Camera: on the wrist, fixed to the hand. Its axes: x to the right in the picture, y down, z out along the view.
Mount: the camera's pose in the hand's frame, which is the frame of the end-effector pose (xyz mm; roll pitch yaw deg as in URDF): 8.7 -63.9 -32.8 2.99 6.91 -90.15
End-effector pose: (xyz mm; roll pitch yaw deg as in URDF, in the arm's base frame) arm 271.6 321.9 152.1 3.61 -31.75 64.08
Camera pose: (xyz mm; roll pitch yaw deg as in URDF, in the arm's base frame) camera 338.8 319.0 125.4 35.17 9.01 -20.47
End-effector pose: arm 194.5 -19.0 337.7 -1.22 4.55 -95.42
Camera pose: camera 129.6 -19.1 305.7 -1.58 5.66 173.98
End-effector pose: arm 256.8 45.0 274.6 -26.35 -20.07 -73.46
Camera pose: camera 190.4 16.4 276.6 24.23 -18.16 -170.51
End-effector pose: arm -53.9 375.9 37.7 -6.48 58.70 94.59
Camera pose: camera 14.5 364.2 17.1 -55.69 0.10 4.15
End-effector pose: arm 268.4 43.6 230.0 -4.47 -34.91 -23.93
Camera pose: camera 262.5 -26.3 212.2 37.94 2.09 -112.66
